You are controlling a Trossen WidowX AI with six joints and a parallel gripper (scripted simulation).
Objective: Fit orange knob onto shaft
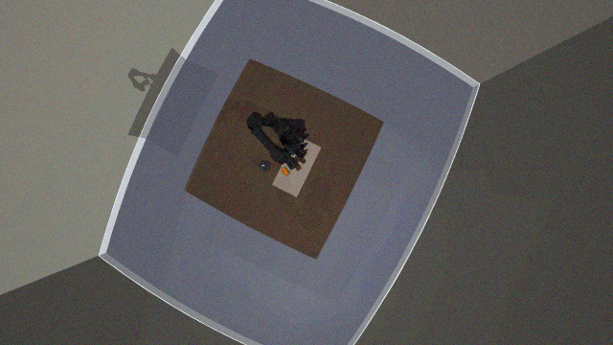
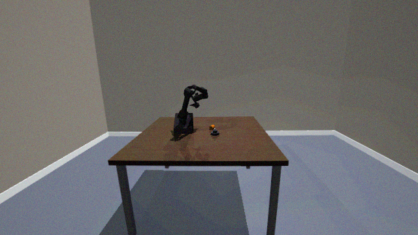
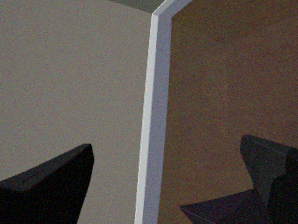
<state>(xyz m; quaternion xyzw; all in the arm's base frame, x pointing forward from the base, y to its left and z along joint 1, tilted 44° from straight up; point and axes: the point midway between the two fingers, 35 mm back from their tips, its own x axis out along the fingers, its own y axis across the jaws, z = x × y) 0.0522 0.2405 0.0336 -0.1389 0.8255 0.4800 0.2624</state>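
Now: gripper tip 270 mm above the orange knob, 260 mm short of it and 80 mm to the left of it. The rest, counted from my gripper tip: dark round pedestal 300 mm ahead, 260 mm below, 240 mm to the right.
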